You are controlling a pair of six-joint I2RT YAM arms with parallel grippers.
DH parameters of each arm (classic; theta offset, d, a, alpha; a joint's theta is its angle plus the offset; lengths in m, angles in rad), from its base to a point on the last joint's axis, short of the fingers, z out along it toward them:
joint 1: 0 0.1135 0.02 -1.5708
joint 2: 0 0 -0.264 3.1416
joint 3: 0.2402 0 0.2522 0
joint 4: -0.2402 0 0.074 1.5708
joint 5: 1.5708 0 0 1.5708
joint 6: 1.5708 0.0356 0 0
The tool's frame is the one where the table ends.
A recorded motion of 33 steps. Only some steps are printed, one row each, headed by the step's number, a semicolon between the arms.
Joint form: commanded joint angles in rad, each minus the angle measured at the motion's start. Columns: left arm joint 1, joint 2, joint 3, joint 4, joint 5, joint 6; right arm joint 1, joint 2, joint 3, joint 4, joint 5, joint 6.
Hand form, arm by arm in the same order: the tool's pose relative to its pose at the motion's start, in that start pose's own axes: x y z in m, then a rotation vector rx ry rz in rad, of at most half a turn. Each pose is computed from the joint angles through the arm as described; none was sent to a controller.
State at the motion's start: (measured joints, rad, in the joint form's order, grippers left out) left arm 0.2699 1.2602 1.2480 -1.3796 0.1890 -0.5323; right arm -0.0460 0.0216 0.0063 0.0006 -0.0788 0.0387
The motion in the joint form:
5: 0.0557 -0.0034 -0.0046 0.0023 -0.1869 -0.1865; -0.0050 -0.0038 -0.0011 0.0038 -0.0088 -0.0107
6: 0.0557 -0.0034 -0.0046 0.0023 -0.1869 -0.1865; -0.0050 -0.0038 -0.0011 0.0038 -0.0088 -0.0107
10: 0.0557 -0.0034 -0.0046 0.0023 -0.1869 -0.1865; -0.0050 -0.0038 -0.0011 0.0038 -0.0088 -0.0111
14: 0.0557 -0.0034 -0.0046 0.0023 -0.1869 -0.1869; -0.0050 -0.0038 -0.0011 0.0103 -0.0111 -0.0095
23: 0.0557 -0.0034 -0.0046 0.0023 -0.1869 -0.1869; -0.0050 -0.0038 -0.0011 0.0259 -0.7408 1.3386
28: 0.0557 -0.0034 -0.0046 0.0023 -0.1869 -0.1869; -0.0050 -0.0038 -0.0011 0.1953 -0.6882 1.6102
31: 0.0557 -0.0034 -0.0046 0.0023 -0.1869 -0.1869; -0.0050 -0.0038 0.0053 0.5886 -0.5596 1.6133
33: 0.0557 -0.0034 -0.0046 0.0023 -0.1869 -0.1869; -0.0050 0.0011 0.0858 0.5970 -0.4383 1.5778
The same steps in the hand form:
5: -0.0081 0.0159 -0.0024 -0.1562 -0.1206 -0.2404; -0.0004 -0.0002 -0.0002 -0.0040 -0.0064 -0.0112
6: -0.0081 0.0159 -0.0024 -0.1562 -0.1206 -0.2404; -0.0004 -0.0002 -0.0002 -0.0040 -0.0064 -0.0112
10: -0.0081 0.0159 -0.0024 -0.1562 -0.1206 -0.2404; -0.0004 -0.0002 -0.0002 -0.0040 -0.0064 -0.0116
14: -0.0081 0.0159 -0.0024 -0.1562 -0.1207 -0.2408; -0.0011 -0.0001 -0.0002 -0.0065 -0.0127 -0.0106
23: -0.0081 0.0159 -0.0024 -0.1562 -0.1207 -0.2408; -0.0016 0.0236 -0.0094 -0.6187 0.4924 1.2613
28: -0.0081 0.0159 -0.0024 -0.1562 -0.1207 -0.2408; -0.0184 0.0230 -0.0101 -0.6486 0.4250 1.4545
31: -0.0081 0.0159 -0.0024 -0.1562 -0.1207 -0.2408; -0.0581 0.0222 -0.0236 -0.8421 0.0288 1.3123
33: -0.0081 0.0159 -0.0024 -0.1562 -0.1207 -0.2408; -0.0862 0.0204 -0.0326 -0.8231 -0.1480 1.2903

